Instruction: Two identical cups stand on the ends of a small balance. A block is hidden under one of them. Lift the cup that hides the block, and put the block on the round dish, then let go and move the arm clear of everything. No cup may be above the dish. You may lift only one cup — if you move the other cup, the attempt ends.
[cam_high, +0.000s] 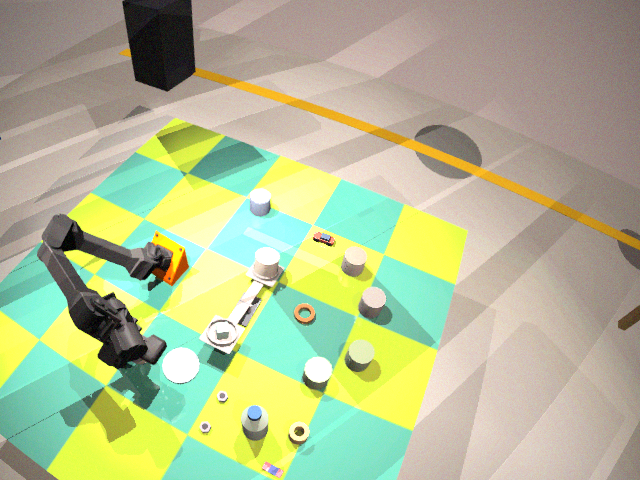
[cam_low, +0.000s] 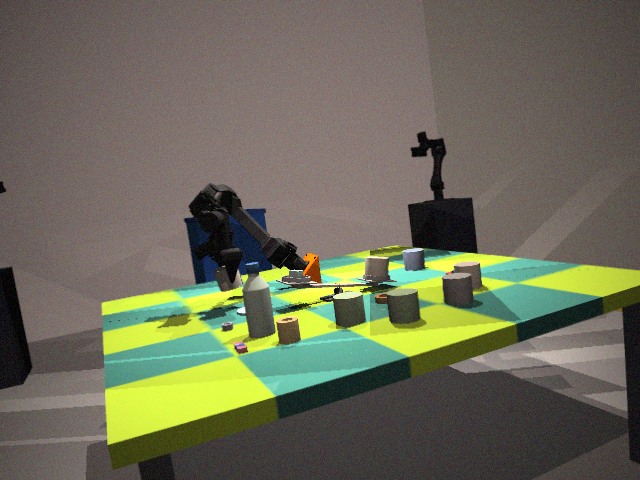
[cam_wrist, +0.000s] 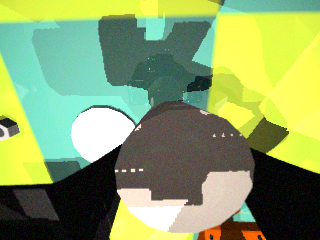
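Right now my gripper tip is 160 mm short of the dark grey-green block, 160 mm to the right of it and 10 mm below it. Round my gripper tip: blue-grey cylinder (20 mm behind, 630 mm to the left, 40 mm below); round dish (90 mm ahead, 40 mm to the left, 80 mm below); balance beam (150 mm ahead, 280 mm to the left, 40 mm below).
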